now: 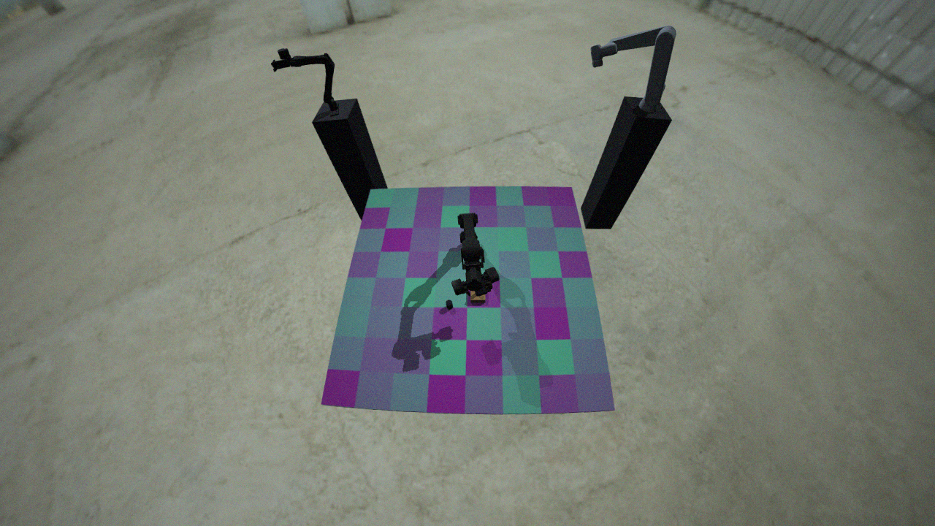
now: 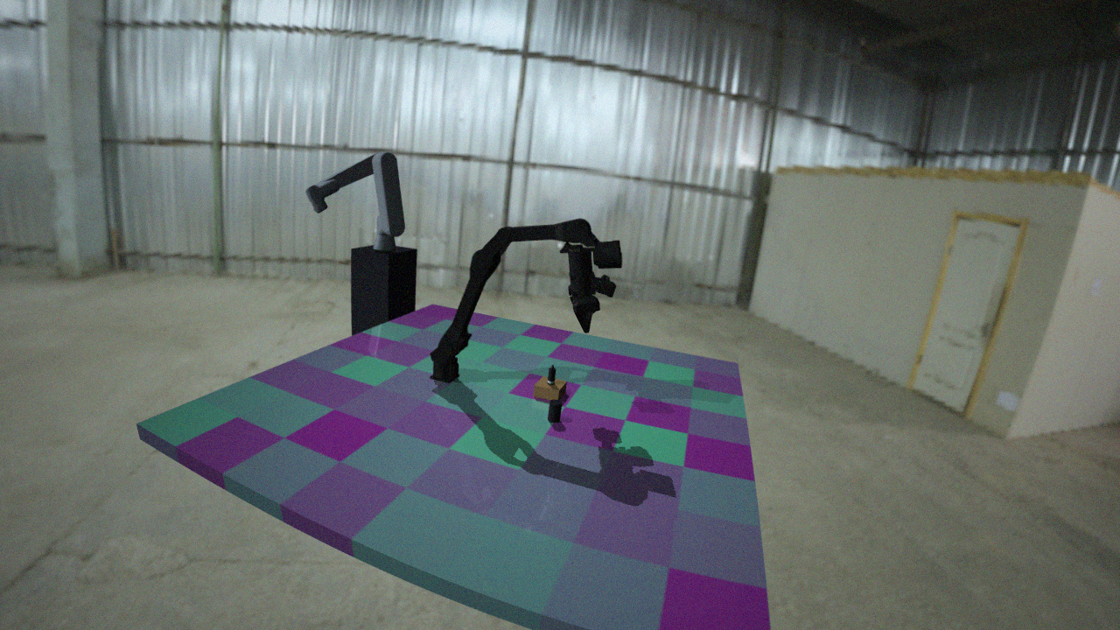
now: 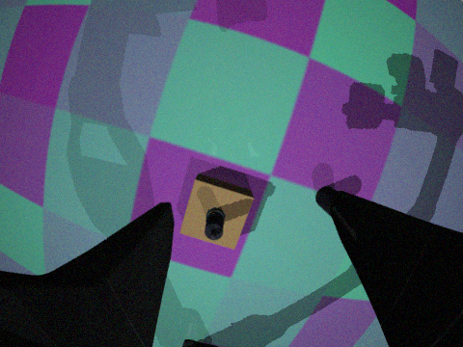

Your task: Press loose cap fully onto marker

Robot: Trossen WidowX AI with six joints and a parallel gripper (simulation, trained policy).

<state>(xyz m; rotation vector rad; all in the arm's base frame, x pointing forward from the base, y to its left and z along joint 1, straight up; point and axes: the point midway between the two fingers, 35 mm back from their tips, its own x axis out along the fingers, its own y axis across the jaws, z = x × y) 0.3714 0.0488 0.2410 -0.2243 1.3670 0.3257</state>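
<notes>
Right now the dark cap is 180 mm below my gripper tip, 140 mm to the right of it and 20 mm behind it. Also, from my gripper tip: dark marker: 140 mm below, 80 mm behind.
</notes>
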